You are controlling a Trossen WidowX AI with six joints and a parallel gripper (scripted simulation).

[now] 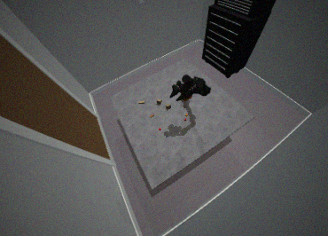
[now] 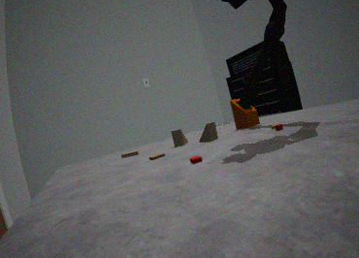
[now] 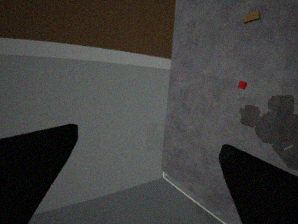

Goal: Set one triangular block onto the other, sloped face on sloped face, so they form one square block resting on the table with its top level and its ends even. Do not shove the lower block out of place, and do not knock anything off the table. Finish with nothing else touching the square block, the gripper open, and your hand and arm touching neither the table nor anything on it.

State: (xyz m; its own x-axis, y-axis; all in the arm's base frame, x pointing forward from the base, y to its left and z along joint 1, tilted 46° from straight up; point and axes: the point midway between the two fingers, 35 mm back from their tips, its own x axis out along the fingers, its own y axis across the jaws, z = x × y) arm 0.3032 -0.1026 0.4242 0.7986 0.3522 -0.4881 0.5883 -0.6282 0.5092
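Now: gripper tip 45 cm above the triangular block, 36 cm to the left of it and 1 cm short of it. Round my gripper tip: small red brick: 46 cm below, 18 cm ahead, 4 cm to the right; thin orange-tan piece: 46 cm below, 25 cm to the right, 18 cm ahead.
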